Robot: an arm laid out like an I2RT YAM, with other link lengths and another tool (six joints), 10 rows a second.
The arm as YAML. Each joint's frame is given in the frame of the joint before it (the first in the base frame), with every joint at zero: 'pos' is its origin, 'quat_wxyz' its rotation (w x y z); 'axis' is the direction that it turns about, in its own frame. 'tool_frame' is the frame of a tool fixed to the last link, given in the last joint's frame.
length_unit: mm
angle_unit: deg
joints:
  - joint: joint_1
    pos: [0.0, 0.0, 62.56]
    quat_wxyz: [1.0, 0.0, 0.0, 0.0]
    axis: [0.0, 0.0, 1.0]
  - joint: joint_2
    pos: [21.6, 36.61, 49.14]
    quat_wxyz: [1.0, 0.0, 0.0, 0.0]
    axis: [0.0, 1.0, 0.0]
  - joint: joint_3
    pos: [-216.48, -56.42, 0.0]
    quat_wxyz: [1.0, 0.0, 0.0, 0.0]
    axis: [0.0, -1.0, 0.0]
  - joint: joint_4
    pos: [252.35, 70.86, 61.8]
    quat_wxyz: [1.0, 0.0, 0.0, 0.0]
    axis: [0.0, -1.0, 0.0]
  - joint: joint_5
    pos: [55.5, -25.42, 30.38]
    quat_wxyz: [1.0, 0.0, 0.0, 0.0]
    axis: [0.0, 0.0, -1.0]
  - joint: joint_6
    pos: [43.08, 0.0, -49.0]
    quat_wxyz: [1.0, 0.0, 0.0, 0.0]
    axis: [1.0, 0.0, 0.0]
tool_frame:
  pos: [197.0, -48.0, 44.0]
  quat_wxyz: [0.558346, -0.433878, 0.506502, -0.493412]
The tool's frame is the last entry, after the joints.
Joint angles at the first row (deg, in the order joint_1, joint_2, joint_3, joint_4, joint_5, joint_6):
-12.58, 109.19, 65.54, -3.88, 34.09, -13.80
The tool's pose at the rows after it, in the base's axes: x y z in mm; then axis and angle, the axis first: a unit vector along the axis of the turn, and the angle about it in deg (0 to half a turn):
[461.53 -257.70 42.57 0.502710 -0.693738 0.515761 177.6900]
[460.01 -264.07 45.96 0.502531 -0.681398 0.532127 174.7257]
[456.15 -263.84 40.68 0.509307 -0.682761 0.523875 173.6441]
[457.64 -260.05 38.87 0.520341 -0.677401 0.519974 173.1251]
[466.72 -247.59 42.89 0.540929 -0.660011 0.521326 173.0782]
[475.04 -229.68 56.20 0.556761 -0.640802 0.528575 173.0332]
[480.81 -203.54 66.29 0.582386 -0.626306 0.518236 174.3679]
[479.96 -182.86 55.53 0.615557 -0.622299 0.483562 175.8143]
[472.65 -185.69 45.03 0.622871 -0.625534 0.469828 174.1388]
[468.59 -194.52 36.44 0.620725 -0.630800 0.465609 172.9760]
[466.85 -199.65 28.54 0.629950 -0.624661 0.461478 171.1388]
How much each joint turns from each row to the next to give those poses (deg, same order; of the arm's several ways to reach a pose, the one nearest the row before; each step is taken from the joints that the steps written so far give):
0.00, 3.19, -0.02, 6.56, 4.87, -3.22
0.02, 1.53, 0.02, 2.97, 3.13, -2.77
0.00, 0.11, 0.00, -1.53, 0.21, 0.02
0.38, -0.03, 0.00, -0.59, -0.02, -0.94
1.39, -0.50, 0.00, 0.02, 0.02, -2.36
2.39, -1.64, 0.00, -0.87, 1.16, -1.68
2.75, -3.25, 0.00, -4.77, -0.92, -0.05
1.29, -1.97, 0.00, -6.16, -3.47, 0.81
-0.31, 0.61, -0.02, -1.92, 0.20, 0.24
-1.00, 1.31, -0.01, 0.50, 0.24, -0.08
-0.61, 1.31, 0.00, 0.66, 0.54, -1.89

